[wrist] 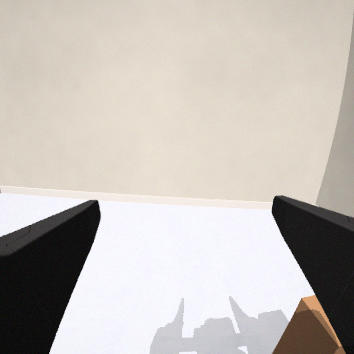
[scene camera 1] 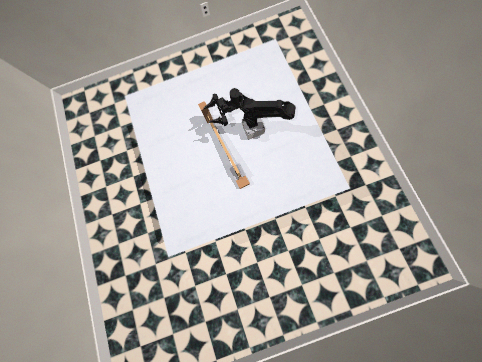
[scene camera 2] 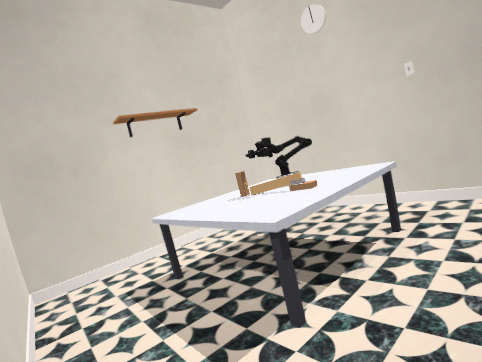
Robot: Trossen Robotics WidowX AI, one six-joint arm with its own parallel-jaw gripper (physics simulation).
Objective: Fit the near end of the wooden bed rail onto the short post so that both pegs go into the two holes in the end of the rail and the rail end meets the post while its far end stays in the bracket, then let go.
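Frame: origin at the arm's base, x right, y back, z down, level; centimetres.
Seen in the pictures: gripper, fingertip midpoint: [wrist: 187,206] [scene camera 1: 206,115] [scene camera 2: 249,154]; arm's base at its link origin: [scene camera 1: 252,123] [scene camera 2: 285,174].
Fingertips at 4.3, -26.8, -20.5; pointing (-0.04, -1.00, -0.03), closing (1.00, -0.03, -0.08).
Pixels of each thing's top centre, then the offset from my fingertips to it, as dx, dy, dz. "spot": a spot on its surface instead. Level surfaces: height alone.
- bracket at a spot on its surface: [scene camera 2: 298,181] spot: -33.7, +4.7, +23.6
- short post at a spot on its surface: [wrist: 309,330] [scene camera 1: 204,110] spot: +12.0, -0.9, +12.2
- flat wooden block at its top centre: [scene camera 2: 302,182] [scene camera 1: 239,175] -35.5, +6.0, +25.0
- white table at its surface level: dz +28.5
The wooden bed rail [scene camera 1: 226,148] [scene camera 2: 275,183] runs from beside the short post to the bracket [scene camera 1: 236,171] [scene camera 2: 297,181]. In scene view 2 its near end is low by the table, a small gap from the post's foot, and it slopes up to the far end at the bracket. The short post [scene camera 1: 202,108] [scene camera 2: 241,183] [wrist: 309,330] stands upright; in the wrist view it shows at bottom right, partly behind a finger. Pegs and holes are too small to tell. My gripper [scene camera 1: 209,115] [scene camera 2: 247,154] [wrist: 187,206] is open and empty, above the post and the rail's near end.
A flat wooden block [scene camera 1: 243,183] [scene camera 2: 304,186] lies at the bracket end of the rail. The arm's base [scene camera 1: 253,129] stands on the white table [scene camera 1: 280,165] [scene camera 2: 215,212] beside the rail. A wall shelf [scene camera 2: 156,116] hangs well behind the table.
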